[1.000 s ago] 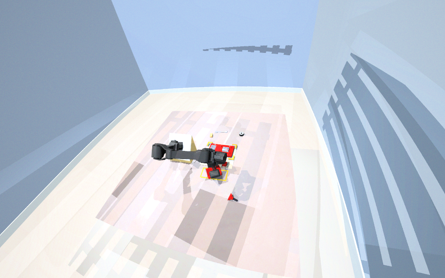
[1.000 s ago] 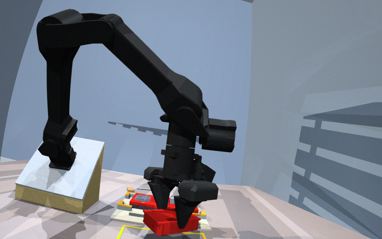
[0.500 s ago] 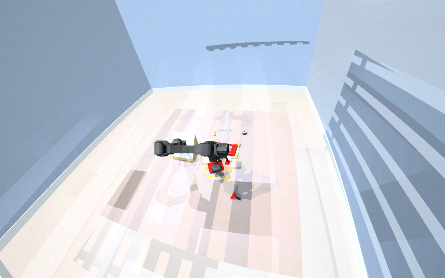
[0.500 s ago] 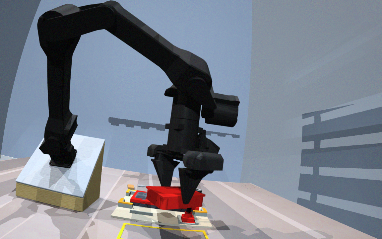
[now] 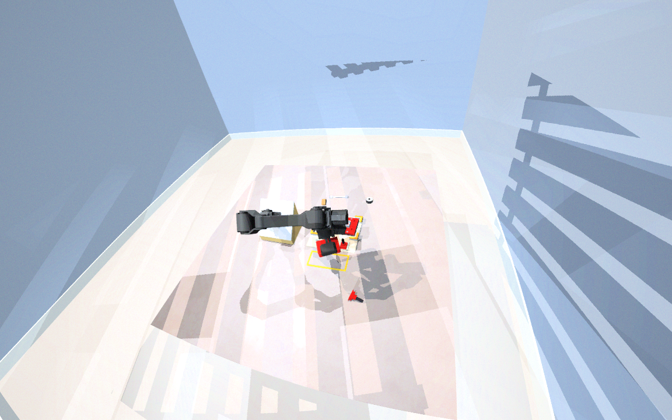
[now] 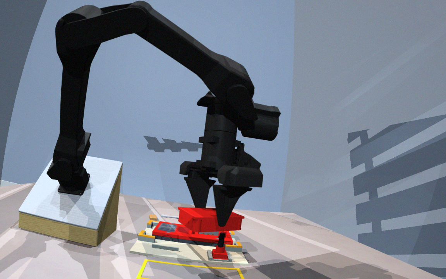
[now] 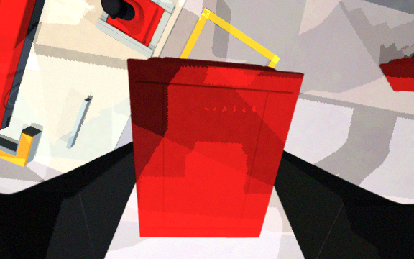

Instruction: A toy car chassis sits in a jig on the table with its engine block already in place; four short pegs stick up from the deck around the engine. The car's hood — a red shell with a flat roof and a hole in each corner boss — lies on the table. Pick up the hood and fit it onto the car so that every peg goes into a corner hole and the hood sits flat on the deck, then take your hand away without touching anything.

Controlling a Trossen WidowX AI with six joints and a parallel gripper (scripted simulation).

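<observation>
My gripper tip is 21 cm to the right of the grey engine block, 8 cm above it and 3 cm short of it. Round my gripper tip: red hood 1 cm above; red cone-shaped part 17 cm to the right, 13 cm ahead, 9 cm below; white jig 18 cm to the left, 10 cm below, 1 cm behind.
</observation>
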